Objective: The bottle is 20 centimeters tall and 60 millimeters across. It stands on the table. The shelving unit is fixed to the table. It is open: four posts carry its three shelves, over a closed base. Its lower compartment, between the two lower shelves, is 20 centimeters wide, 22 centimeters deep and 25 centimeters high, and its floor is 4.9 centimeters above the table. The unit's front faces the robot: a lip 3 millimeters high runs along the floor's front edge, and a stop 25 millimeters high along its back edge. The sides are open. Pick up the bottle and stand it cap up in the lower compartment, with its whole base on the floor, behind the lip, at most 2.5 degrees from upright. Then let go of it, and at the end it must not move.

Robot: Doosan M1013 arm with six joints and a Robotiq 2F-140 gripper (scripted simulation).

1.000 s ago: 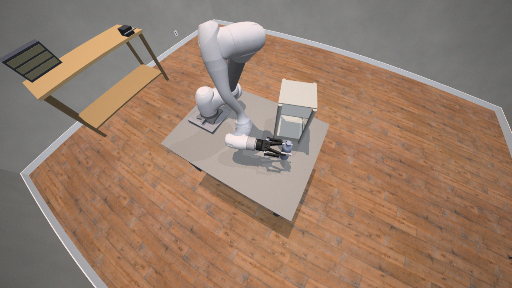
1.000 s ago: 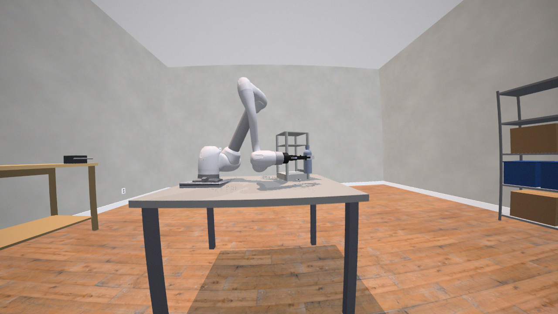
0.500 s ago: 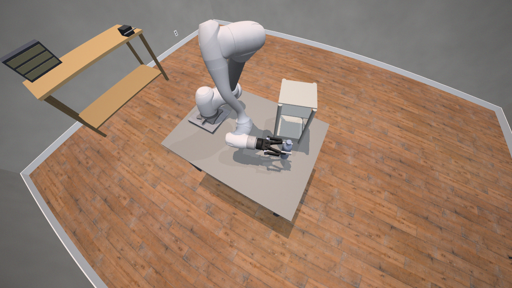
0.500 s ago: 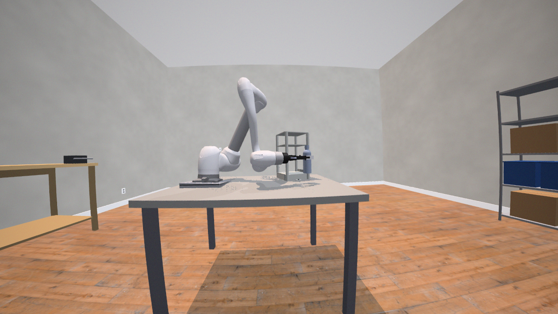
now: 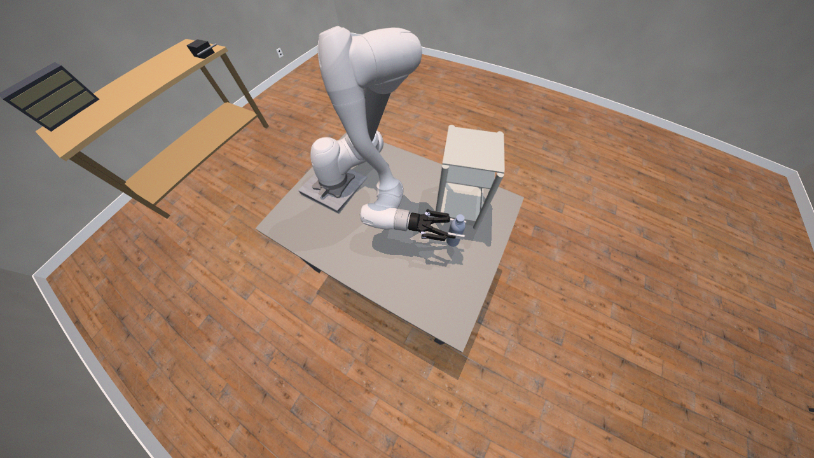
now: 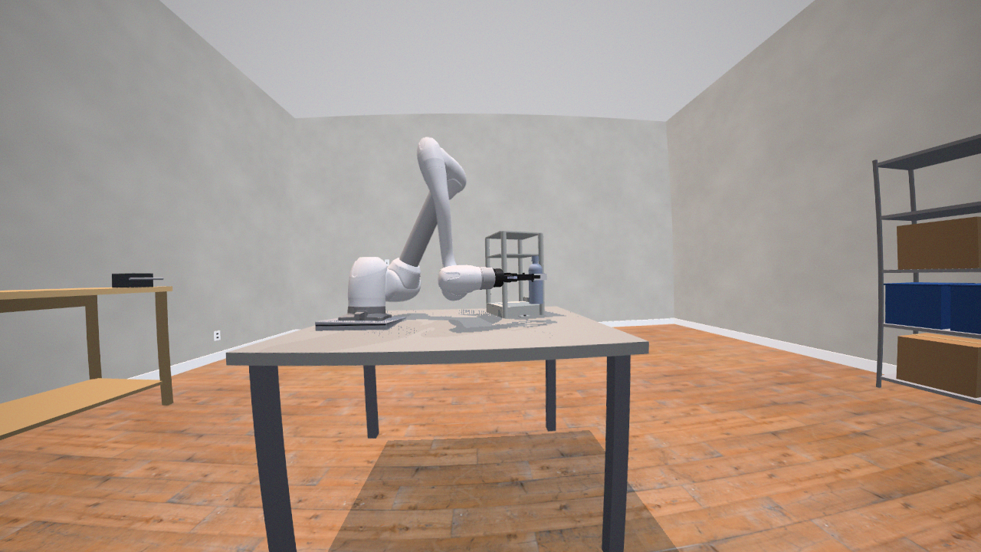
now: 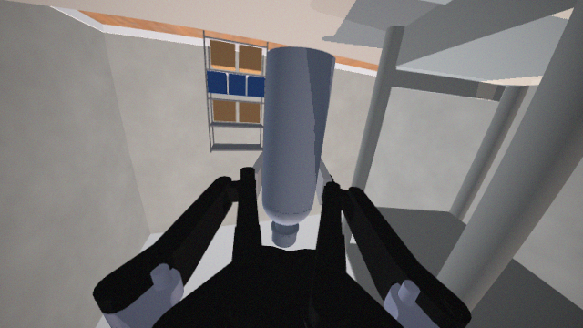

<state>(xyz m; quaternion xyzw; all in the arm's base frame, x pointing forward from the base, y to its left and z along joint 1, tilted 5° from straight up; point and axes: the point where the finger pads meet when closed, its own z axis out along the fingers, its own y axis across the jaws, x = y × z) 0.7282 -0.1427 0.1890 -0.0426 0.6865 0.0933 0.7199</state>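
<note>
My gripper is now 4 cm past the shelving unit, 24 cm to the right of it and 1 cm below it.
</note>
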